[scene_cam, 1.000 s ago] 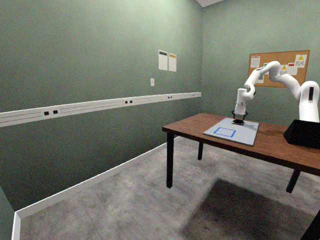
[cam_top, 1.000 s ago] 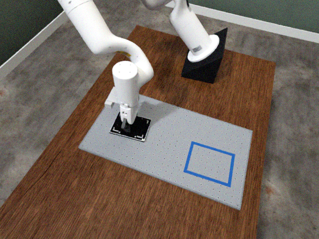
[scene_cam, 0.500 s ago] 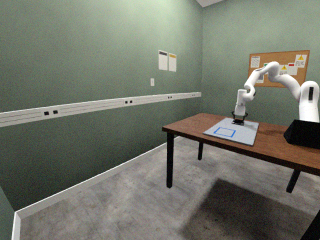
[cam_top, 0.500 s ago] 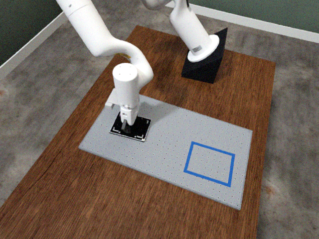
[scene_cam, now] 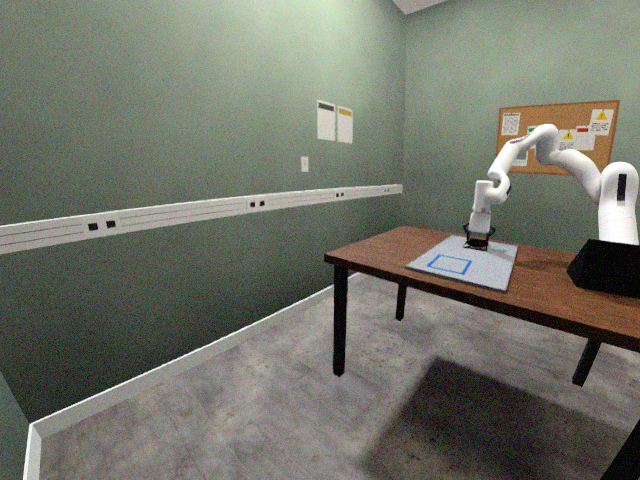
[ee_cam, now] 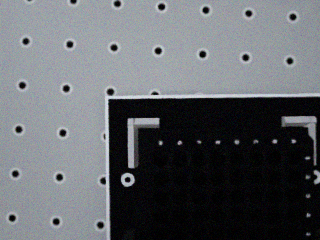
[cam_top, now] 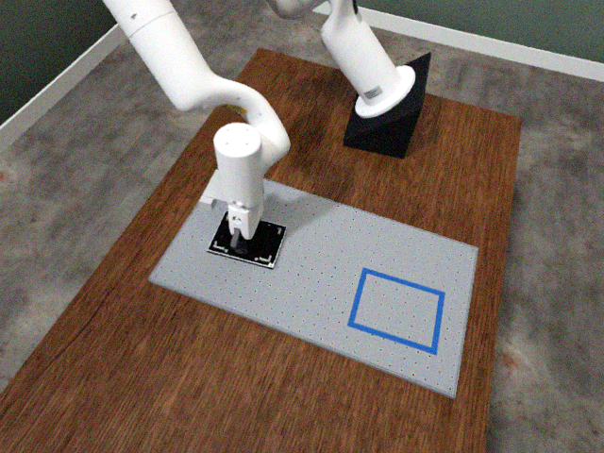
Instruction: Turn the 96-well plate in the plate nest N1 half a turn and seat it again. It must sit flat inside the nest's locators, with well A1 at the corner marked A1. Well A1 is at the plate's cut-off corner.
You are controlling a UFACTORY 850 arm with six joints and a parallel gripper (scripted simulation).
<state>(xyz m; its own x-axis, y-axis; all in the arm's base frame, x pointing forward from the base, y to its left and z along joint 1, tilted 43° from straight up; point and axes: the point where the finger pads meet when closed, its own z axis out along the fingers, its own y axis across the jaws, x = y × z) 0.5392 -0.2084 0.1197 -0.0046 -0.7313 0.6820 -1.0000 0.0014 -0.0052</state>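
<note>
Right now my hand is 10 mm above the black 96-well plate. From my hand the other things lie so: plate nest N1: 20 mm below.
</note>
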